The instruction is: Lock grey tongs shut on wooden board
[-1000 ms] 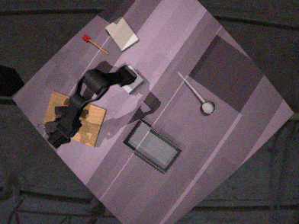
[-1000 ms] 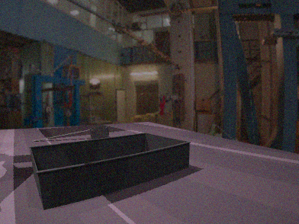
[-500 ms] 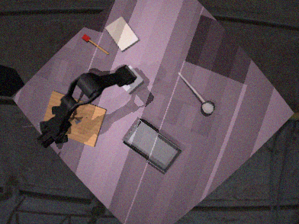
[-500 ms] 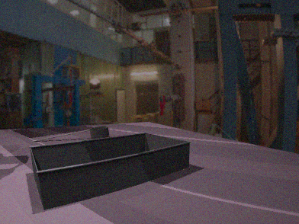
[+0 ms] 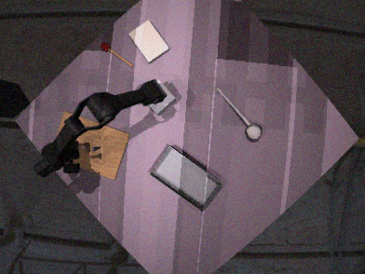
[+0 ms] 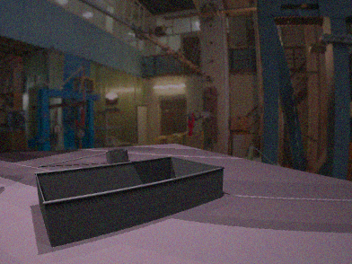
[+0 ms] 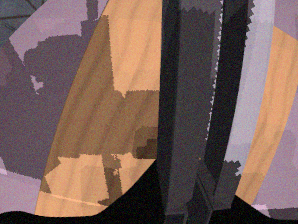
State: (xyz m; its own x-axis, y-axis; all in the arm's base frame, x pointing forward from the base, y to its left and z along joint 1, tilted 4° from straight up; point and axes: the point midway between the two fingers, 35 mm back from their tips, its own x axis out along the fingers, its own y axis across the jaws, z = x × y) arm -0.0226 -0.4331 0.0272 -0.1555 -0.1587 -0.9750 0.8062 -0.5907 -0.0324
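The wooden board is 20 mm to the left of my gripper tip and 90 mm below it. Also, from my gripper tip: roasting tin: 410 mm ahead, 320 mm to the left, 70 mm below; pale flat block: 230 mm behind, 560 mm to the left, 90 mm below.
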